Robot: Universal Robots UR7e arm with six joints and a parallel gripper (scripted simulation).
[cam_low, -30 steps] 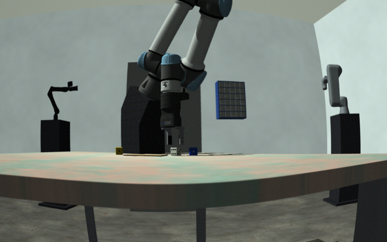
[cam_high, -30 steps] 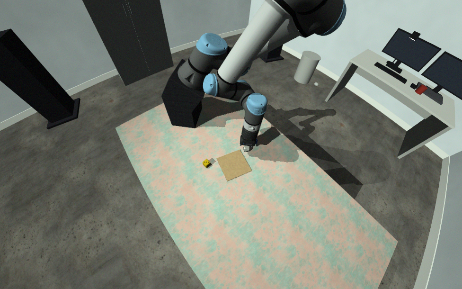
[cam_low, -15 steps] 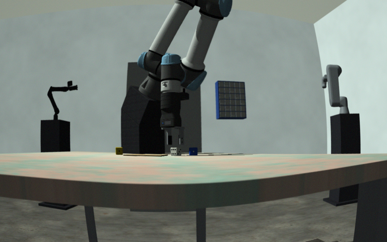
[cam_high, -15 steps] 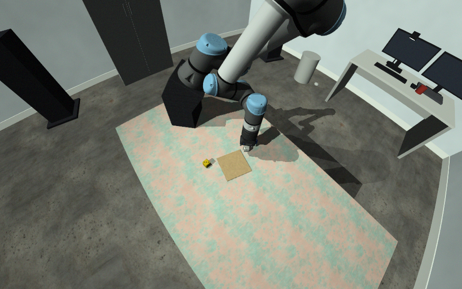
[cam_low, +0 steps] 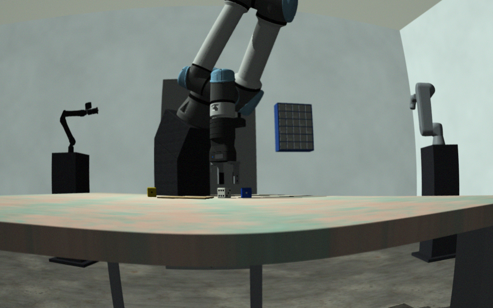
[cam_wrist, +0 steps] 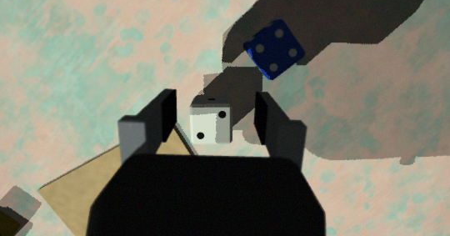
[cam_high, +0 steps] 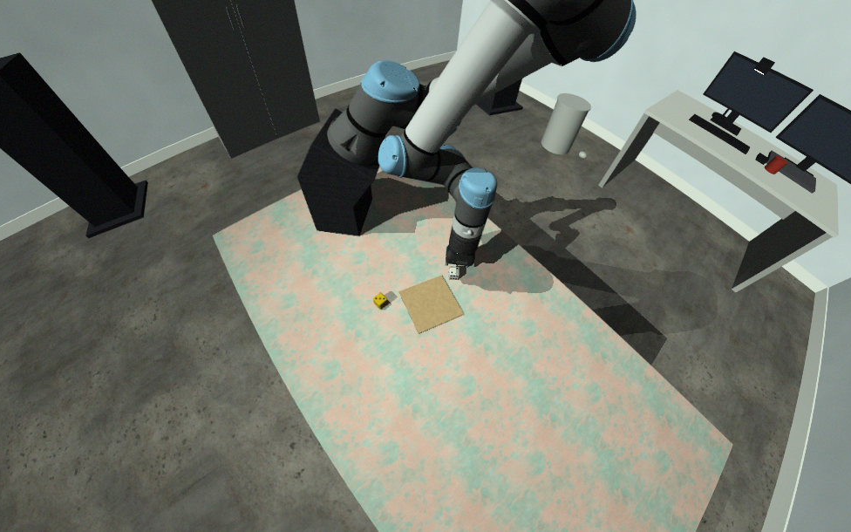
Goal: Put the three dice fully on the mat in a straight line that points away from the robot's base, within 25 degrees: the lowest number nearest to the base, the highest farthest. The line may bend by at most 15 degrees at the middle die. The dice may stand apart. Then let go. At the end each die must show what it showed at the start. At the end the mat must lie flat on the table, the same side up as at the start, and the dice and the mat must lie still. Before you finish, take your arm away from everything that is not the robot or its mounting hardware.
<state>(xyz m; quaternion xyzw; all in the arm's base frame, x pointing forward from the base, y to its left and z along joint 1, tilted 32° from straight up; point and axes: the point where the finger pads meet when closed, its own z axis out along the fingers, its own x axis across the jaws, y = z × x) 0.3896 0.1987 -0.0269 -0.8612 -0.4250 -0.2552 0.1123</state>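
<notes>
Now: hand 1 cm short of the white die, 1 cm to the left of it and 4 cm above it. The rest, counted from my hand: yellow die 25 cm to the right, 4 cm below; then blue die 1 cm behind, 5 cm to the left, 4 cm below; then tan mat 6 cm ahead, 12 cm to the right, 6 cm below.
</notes>
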